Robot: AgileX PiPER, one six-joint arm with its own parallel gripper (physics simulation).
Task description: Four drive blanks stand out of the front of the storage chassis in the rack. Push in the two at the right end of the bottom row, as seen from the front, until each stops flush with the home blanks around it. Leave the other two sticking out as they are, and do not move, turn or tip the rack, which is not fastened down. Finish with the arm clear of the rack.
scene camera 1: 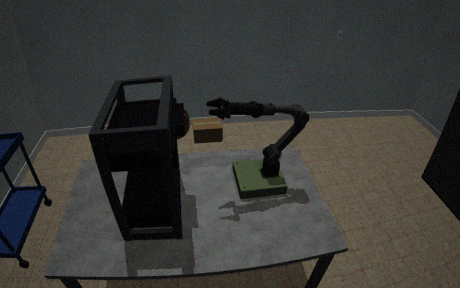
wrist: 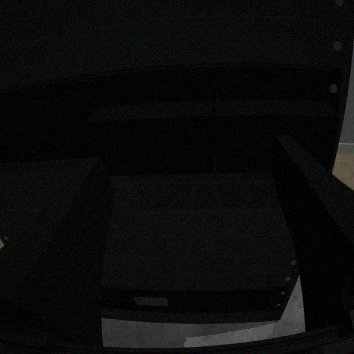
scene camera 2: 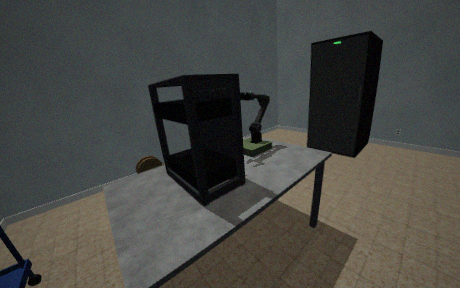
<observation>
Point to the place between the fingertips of my gripper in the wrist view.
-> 188,164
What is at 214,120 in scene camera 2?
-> A dark rack.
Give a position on a dark rack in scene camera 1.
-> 141,138
</observation>
